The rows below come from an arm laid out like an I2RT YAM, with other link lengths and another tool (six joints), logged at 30 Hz.
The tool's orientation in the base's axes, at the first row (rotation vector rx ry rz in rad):
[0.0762, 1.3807, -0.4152]
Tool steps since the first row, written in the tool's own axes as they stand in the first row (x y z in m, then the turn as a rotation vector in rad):
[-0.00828, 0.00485, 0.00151, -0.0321, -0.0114, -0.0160]
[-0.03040, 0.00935, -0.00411, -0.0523, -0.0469, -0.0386]
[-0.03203, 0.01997, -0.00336, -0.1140, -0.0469, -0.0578]
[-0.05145, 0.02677, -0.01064, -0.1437, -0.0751, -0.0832]
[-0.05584, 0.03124, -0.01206, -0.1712, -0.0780, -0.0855]
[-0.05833, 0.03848, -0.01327, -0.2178, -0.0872, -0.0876]
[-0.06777, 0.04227, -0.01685, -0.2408, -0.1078, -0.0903]
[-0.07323, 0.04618, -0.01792, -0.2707, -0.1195, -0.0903]
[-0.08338, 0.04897, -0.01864, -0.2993, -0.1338, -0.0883]
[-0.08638, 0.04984, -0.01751, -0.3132, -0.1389, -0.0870]
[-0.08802, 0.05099, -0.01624, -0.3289, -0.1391, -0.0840]
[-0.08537, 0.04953, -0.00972, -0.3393, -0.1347, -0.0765]
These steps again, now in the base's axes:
[0.00194, 0.00604, 0.00735, -0.0229, 0.0019, 0.0298]
[-0.00469, 0.01719, 0.02667, -0.0583, -0.0195, 0.0514]
[-0.00070, 0.02719, 0.02639, -0.0842, 0.0010, 0.1070]
[-0.00778, 0.04029, 0.04234, -0.1211, -0.0105, 0.1358]
[-0.00820, 0.04590, 0.04544, -0.1278, -0.0059, 0.1623]
[-0.00727, 0.05356, 0.04624, -0.1388, -0.0025, 0.2084]
[-0.01059, 0.06039, 0.05389, -0.1511, -0.0153, 0.2339]
[-0.01101, 0.06564, 0.05820, -0.1588, -0.0189, 0.2649]
[-0.01207, 0.07088, 0.06729, -0.1653, -0.0258, 0.2955]
[-0.01112, 0.07207, 0.07024, -0.1676, -0.0275, 0.3100]
[-0.00976, 0.07316, 0.07186, -0.1668, -0.0248, 0.3258]
[-0.00380, 0.06927, 0.07088, -0.1597, -0.0204, 0.3364]

